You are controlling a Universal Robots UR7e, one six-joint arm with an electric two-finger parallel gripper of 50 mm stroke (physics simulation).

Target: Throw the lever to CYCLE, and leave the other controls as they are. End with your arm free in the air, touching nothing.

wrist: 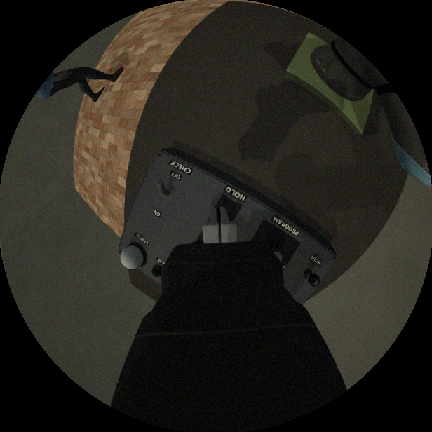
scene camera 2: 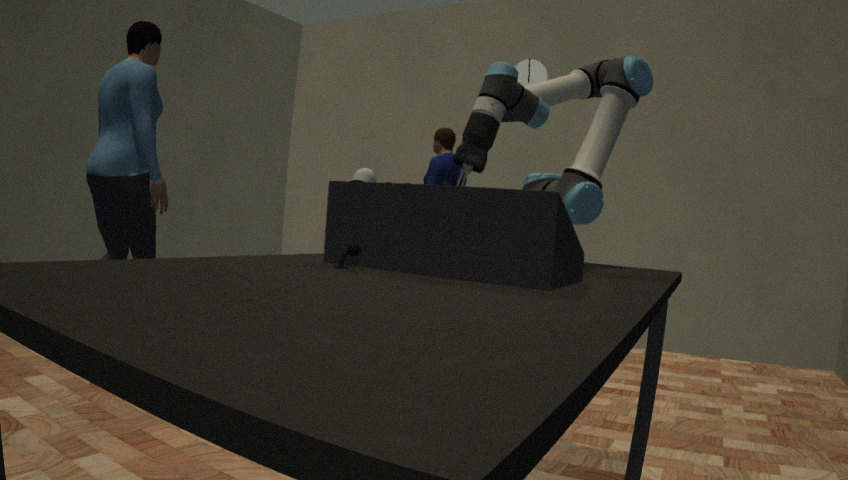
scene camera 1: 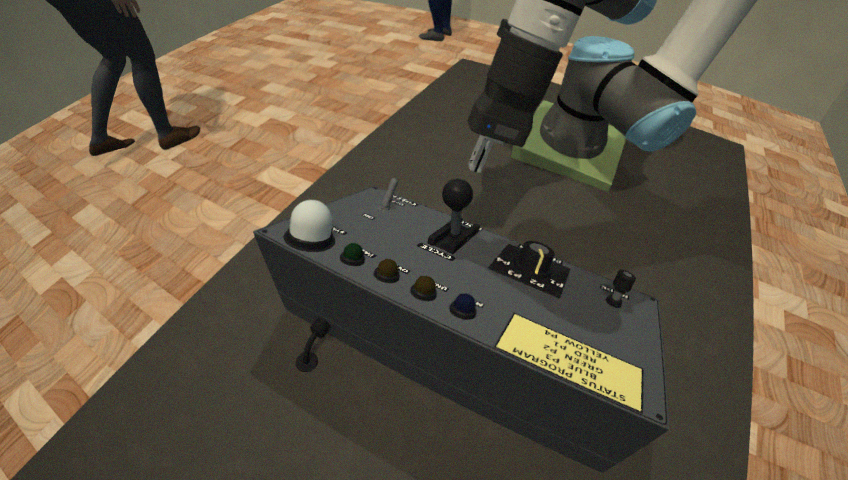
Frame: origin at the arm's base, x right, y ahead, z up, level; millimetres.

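Seen in the pictures: gripper, fingertip midpoint: [scene camera 1: 474,168]; arm's base at its link origin: [scene camera 1: 572,137].
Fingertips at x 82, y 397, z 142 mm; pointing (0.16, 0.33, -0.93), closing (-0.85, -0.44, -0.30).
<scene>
Offsets run from my fingertips to a thing's top centre. "*": to the spot under its first point.
The black ball-topped lever @[dy +66, dx -5, dz +24 mm] [scene camera 1: 457,195] stands nearly upright in scene camera 1, its shaft rising from a slotted black base between the CYCLE label @[* dy +121, dx -4, dz -55 mm] [scene camera 1: 435,251] and the HOLD label [wrist: 235,193]. Which position it is set to is not clear. My gripper [scene camera 1: 474,171] [scene camera 2: 461,183] [wrist: 218,216] is shut and empty. In scene camera 1 its fingertips show just above and beyond the ball, on the robot's side, with a small gap in that view. In the wrist view they cover part of the slot near HOLD, and the gripper hides the ball. Contact cannot be ruled out.
The console [scene camera 1: 380,315] [scene camera 2: 440,231] also bears a CHECK toggle @[dy +45, dx +115, dz -43 mm] [scene camera 1: 389,193] [wrist: 165,187], a PROGRAM knob @[dy +55, dx -125, dz -43 mm] [scene camera 1: 538,258] pointing toward P2, a MODE switch @[dy +58, dx -245, dz -36 mm] [scene camera 1: 623,280] [wrist: 313,279], a white dome @[* dy +215, dx +111, dz +26 mm] [scene camera 1: 311,221] and several small lamps. A short black stalk @[* dy +286, dx +98, dz -142 mm] [scene camera 1: 310,344] stands behind it.
</scene>
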